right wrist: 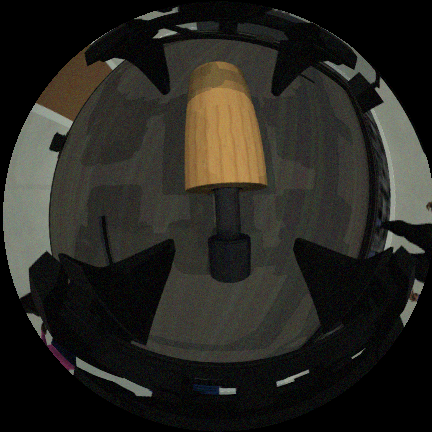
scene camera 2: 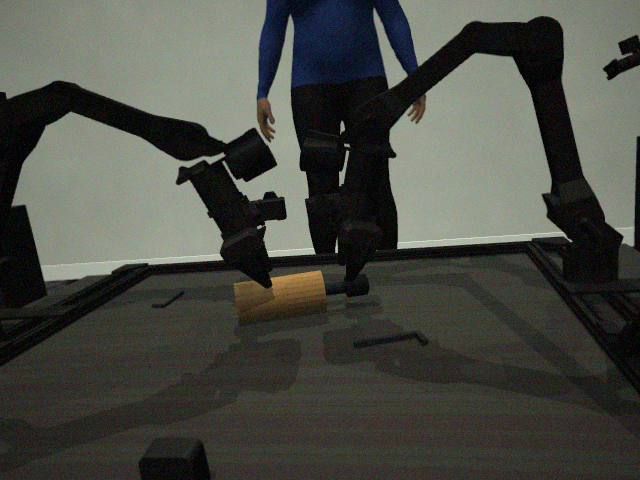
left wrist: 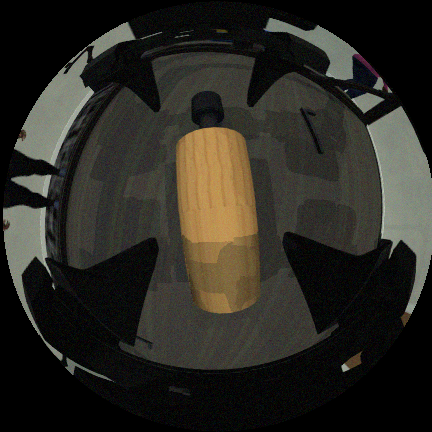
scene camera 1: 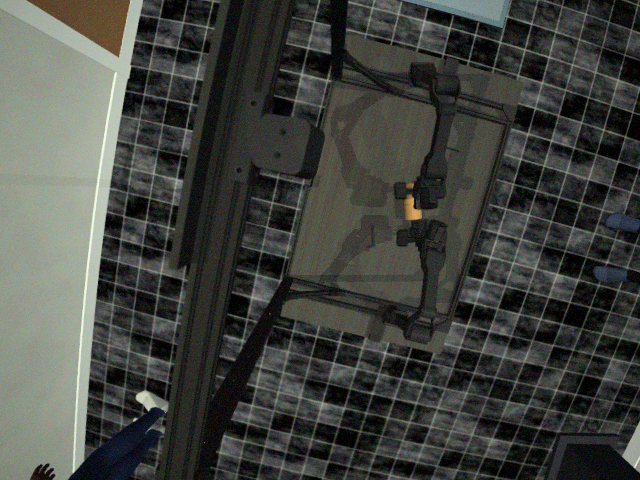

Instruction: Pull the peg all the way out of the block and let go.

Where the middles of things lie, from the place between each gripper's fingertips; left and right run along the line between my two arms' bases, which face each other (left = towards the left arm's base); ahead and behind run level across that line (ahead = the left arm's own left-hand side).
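Labels:
With my right hand as the starting point, the dark peg [right wrist: 229, 250] is 10 mm behind it, 30 mm to the left of it and 20 mm below it. The wooden block [scene camera 2: 301, 293] is 110 mm to the left of that same right hand, 20 mm behind it and 20 mm below it.
My left hand is 10 mm to the left of the wooden block and 30 mm above it. The dark peg, counted from my left hand, is 20 mm ahead of it, 100 mm to the right of it and 30 mm below it.

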